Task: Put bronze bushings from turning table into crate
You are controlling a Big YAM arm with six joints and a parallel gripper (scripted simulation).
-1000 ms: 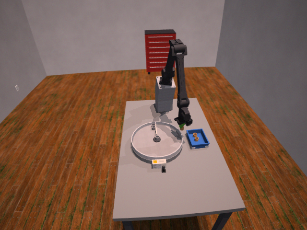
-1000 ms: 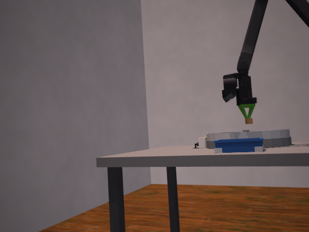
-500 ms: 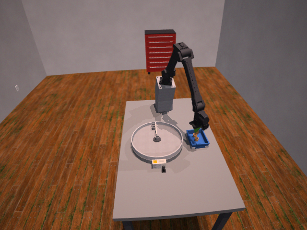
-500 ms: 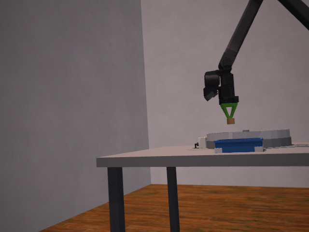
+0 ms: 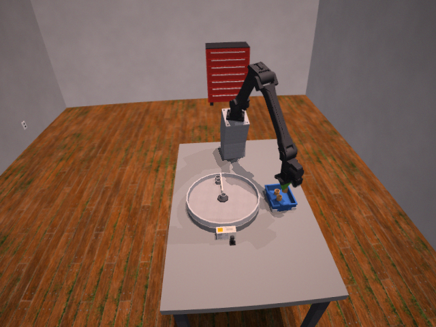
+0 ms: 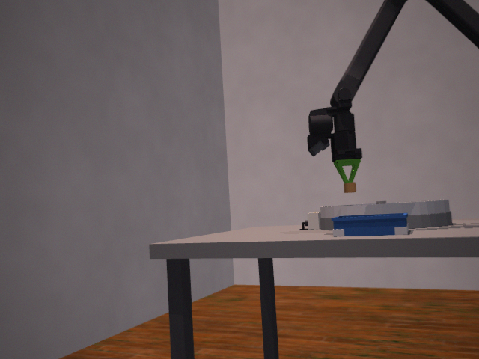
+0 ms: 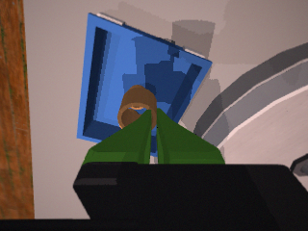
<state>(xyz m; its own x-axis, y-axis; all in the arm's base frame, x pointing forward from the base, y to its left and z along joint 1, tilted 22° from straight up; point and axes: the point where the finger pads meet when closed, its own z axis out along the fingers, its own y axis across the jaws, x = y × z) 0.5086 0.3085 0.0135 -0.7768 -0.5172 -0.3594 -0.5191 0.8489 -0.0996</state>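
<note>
The blue crate lies 60 mm behind my hand and 120 mm below it. The rest, counted from my hand: turning table (20 mm ahead, 340 mm to the right, 90 mm below).
</note>
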